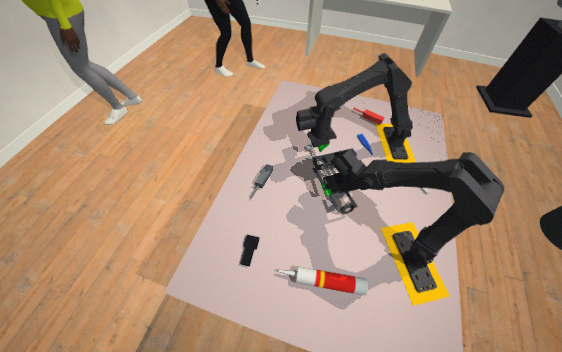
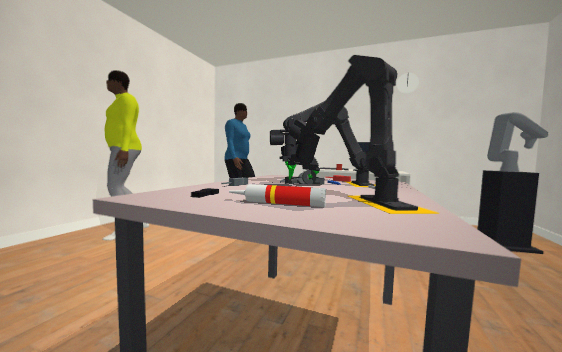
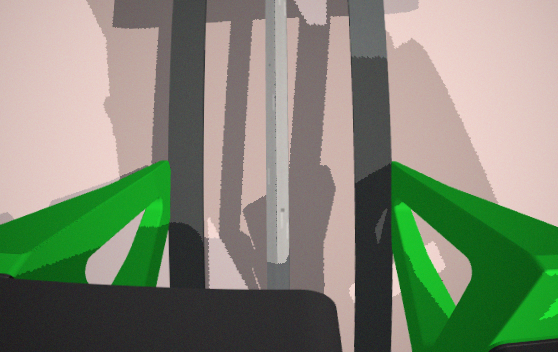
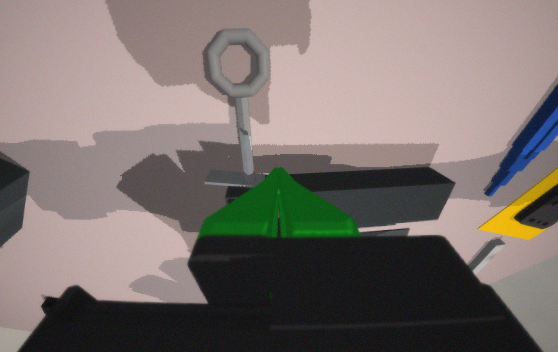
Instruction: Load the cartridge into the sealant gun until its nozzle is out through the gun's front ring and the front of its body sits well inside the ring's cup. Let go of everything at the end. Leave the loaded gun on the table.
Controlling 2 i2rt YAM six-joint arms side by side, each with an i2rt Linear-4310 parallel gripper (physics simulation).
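Seen in the pictures: left gripper, between the fingertips: (image 1: 332,184) (image 3: 278,175); right gripper, between the fingertips: (image 1: 319,151) (image 4: 278,175); left arm's base, origin of its link: (image 1: 413,260) (image 2: 385,203); right arm's base, origin of its link: (image 1: 394,143) (image 2: 361,184).
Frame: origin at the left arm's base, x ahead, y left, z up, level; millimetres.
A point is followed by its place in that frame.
The cartridge (image 1: 332,281) @(x 304, y 21, z 49 mm) (image 2: 287,195) @(x 300, y 41, z 28 mm), red and white with a yellow band, lies on its side on the table, apart from the gun, its nozzle (image 1: 286,272) @(x 435, y -33, z 29 mm) pointing left. The dark sealant gun (image 1: 327,159) @(x 183, y -445, z 37 mm) (image 3: 187,125) @(x 235, y -336, z 39 mm) (image 4: 380,202) @(x 114, y -472, z 33 mm) is low at the table, with no cartridge between its rails. Its front ring (image 1: 354,205) @(x 154, y -211, z 57 mm) is at its lower end; its pull ring (image 1: 309,148) @(x 235, y -539, z 12 mm) (image 4: 215,62) @(x 246, y -554, z 10 mm) is at the other. My left gripper (image 1: 327,188) @(x 200, y -321, z 36 mm) (image 3: 278,175) @(x 200, y -321, z 36 mm) is shut on the gun, one finger outside each rail. My right gripper (image 1: 321,149) @(x 202, y -495, z 37 mm) (image 4: 278,175) @(x 202, y -495, z 37 mm) is shut and empty above the gun's rear, partly hiding it.
A grey tool (image 1: 262,176) @(x 462, y -410, z 30 mm) (image 2: 238,181) @(x 454, y -395, z 18 mm) and a black block (image 1: 248,250) @(x 547, y -127, z 15 mm) (image 2: 205,192) @(x 538, y -107, z 12 mm) lie left of the gun. A red tool (image 1: 372,116) @(x -122, y -681, z 27 mm) (image 2: 341,178) @(x -125, y -674, z 16 mm) and a blue tool (image 1: 365,143) @(x -28, y -528, z 11 mm) (image 4: 530,145) @(x -24, y -528, z 10 mm) lie near the right arm's base. The table edge (image 2: 300,225) @(x 300, y 219, z 0 mm) is beyond the cartridge.
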